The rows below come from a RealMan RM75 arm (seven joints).
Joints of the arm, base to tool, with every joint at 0 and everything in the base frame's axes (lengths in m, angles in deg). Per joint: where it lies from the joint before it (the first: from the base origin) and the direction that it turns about. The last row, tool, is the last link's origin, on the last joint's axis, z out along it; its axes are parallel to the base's.
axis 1: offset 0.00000 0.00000 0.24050 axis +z
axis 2: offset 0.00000 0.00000 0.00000 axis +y
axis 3: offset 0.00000 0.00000 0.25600 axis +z
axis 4: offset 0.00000 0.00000 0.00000 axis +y
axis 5: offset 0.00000 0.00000 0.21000 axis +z
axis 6: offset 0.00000 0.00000 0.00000 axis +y
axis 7: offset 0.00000 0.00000 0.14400 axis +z
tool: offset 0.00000 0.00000 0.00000
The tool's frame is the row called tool.
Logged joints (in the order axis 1, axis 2, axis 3, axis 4, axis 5, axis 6, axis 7), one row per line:
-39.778 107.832 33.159 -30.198 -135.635 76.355 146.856
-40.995 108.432 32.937 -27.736 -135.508 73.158 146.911
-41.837 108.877 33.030 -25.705 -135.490 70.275 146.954
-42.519 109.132 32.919 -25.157 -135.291 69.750 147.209
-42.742 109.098 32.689 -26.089 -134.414 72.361 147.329
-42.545 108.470 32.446 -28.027 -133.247 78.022 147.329
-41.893 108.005 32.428 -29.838 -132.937 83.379 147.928
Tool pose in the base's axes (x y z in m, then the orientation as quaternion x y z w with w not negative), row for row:
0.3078 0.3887 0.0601 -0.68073 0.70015 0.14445 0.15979
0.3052 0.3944 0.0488 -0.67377 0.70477 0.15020 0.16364
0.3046 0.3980 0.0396 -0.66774 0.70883 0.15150 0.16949
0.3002 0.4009 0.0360 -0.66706 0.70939 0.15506 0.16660
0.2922 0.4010 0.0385 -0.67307 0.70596 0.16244 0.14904
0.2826 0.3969 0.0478 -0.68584 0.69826 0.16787 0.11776
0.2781 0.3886 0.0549 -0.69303 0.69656 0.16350 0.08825
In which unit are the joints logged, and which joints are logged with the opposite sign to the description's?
The joints are logged in degrees. Opposite sign: axis 1, axis 3, axis 6.
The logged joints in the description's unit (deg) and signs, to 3 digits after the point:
39.778 107.832 -33.159 -30.198 -135.635 -76.355 146.856
40.995 108.432 -32.937 -27.736 -135.508 -73.158 146.911
41.837 108.877 -33.030 -25.705 -135.490 -70.275 146.954
42.519 109.132 -32.919 -25.157 -135.291 -69.750 147.209
42.742 109.098 -32.689 -26.089 -134.414 -72.361 147.329
42.545 108.470 -32.446 -28.027 -133.247 -78.022 147.329
41.893 108.005 -32.428 -29.838 -132.937 -83.379 147.928

